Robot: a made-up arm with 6 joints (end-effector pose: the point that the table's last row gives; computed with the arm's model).
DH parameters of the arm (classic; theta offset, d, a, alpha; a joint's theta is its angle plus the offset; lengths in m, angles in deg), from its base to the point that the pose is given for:
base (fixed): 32.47 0 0.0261 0
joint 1: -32.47 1.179 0.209 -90
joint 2: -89.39 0 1.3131 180
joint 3: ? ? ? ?
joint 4: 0 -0.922 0.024 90
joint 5: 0 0.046 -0.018 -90
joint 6: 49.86 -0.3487 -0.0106 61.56
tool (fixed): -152.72 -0.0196 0 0
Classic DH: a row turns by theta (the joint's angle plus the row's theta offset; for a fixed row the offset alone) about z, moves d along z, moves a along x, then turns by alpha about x.
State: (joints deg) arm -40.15 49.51 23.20 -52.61 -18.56 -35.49
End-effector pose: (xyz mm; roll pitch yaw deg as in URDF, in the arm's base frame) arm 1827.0 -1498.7 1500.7 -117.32 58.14 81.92
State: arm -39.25 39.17 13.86 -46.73 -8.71 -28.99
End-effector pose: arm 1718.0 -1430.5 1707.0 -117.26 74.39 82.31
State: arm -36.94 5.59 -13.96 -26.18 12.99 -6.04
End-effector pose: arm 1232.6 -1065.9 2225.8 52.83 54.77 -101.96
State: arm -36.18 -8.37 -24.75 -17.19 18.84 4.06
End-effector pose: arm 1000.4 -877.5 2334.7 51.04 34.13 -101.21
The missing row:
joint 3: 0.61 0.069 0.137 -90
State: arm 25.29 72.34 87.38 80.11 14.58 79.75
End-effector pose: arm 2404.5 1149.5 2104.1 -149.35 -44.99 113.48
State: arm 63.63 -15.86 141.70 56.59 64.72 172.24
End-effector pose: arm -715.6 -1038.6 2511.9 7.23 -10.15 130.38
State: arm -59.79 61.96 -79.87 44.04 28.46 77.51
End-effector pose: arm 318.4 -486.7 771.5 -29.77 51.76 -45.13
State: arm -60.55 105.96 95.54 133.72 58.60 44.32
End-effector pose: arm 1461.4 -2136.2 562.7 -83.98 -16.89 28.15
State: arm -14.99 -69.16 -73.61 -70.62 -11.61 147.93
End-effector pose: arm 262.8 -92.8 1624.7 -2.86 -39.34 -53.80
